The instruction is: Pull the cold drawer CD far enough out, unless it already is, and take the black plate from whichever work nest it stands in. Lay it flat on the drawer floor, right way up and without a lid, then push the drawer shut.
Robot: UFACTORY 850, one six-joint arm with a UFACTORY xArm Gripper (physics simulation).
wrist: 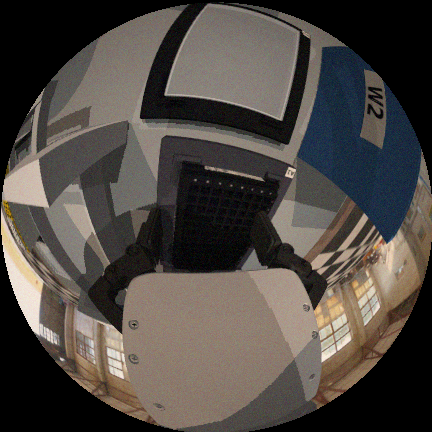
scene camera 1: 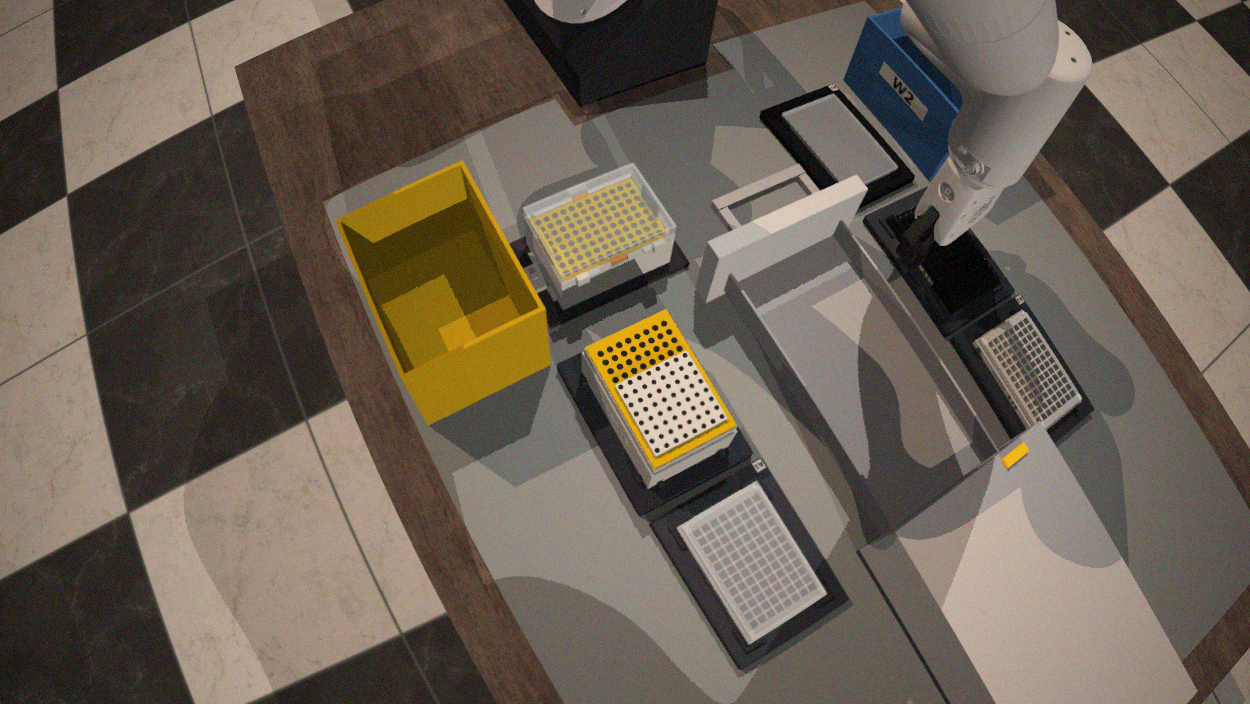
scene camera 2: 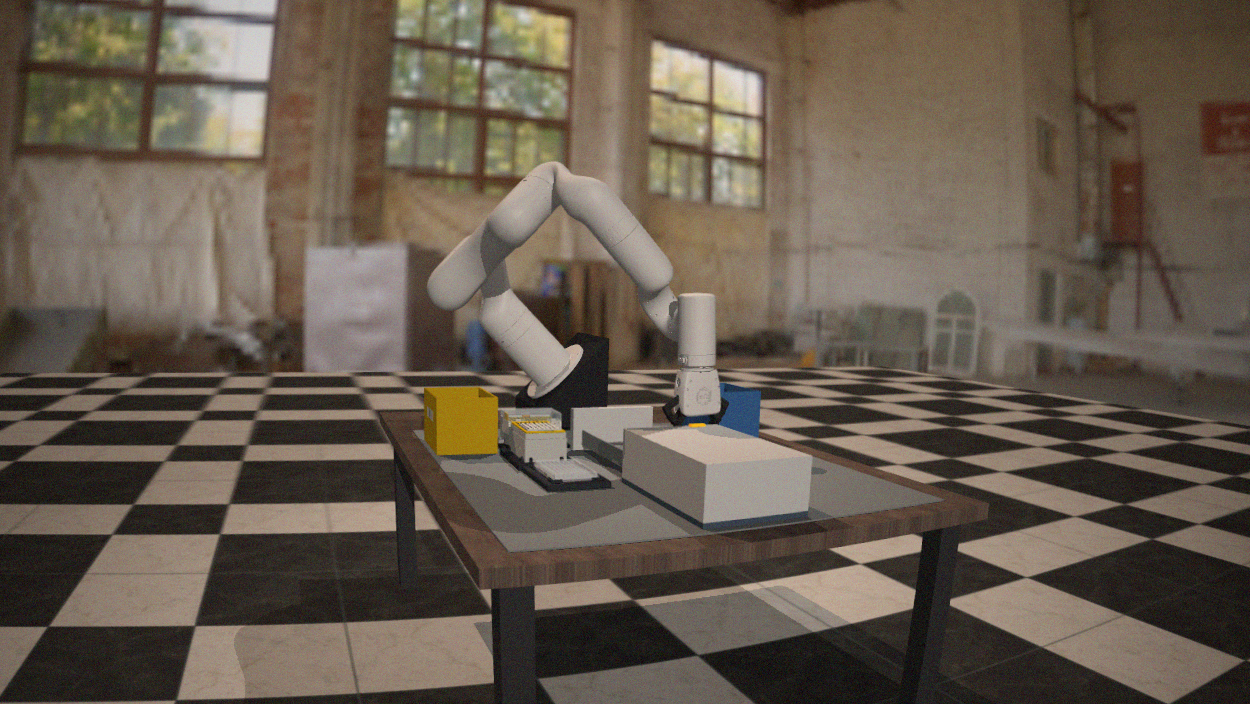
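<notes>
The black plate [scene camera 1: 966,281] [wrist: 215,212] stands flat in a dark work nest [scene camera 1: 890,229] [wrist: 168,175] at the right, wells up, with no lid visible. My gripper [scene camera 1: 920,249] [scene camera 2: 696,419] [wrist: 208,221] is open and empty, pointing down low over the plate, with one finger towards each long side. In the wrist view the right finger overlaps the plate's edge; whether either touches it I cannot tell. The drawer [scene camera 1: 817,358] [scene camera 2: 610,426] [wrist: 86,150] stands pulled far out of its white cabinet [scene camera 1: 1032,568] [scene camera 2: 756,480], and its visible floor holds nothing.
A blue W2 bin [scene camera 1: 900,91] [scene camera 2: 741,409] [wrist: 350,135] and a lidded-looking grey plate [scene camera 1: 839,135] [wrist: 235,60] are beyond the nest. A white plate [scene camera 1: 1032,371] stands nearer the cabinet. Across the drawer are tip racks [scene camera 1: 669,393] [scene camera 1: 601,227], another white plate [scene camera 1: 752,559] and a yellow bin [scene camera 1: 485,376] [scene camera 2: 459,424].
</notes>
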